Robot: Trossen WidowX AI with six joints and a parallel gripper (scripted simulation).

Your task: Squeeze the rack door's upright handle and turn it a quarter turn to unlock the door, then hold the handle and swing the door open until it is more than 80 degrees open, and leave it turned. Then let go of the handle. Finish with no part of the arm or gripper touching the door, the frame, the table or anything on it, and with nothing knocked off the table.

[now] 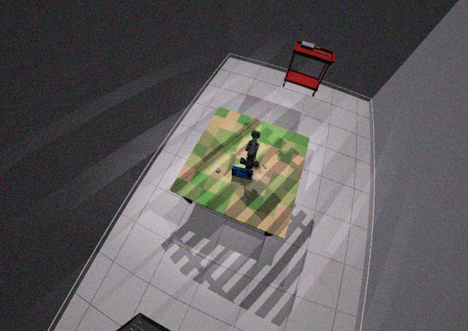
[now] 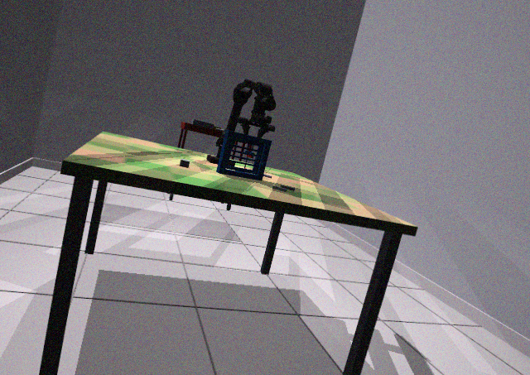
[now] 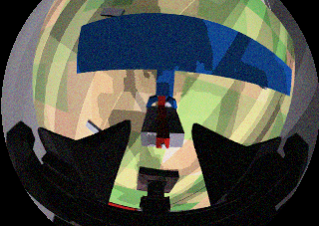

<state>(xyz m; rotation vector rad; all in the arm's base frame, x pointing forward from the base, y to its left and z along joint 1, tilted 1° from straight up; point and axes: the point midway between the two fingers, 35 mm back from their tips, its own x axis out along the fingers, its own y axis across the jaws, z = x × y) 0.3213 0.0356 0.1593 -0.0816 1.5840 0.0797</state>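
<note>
My gripper tip is now 50 mm above the upright handle and 10 mm past it.
</note>
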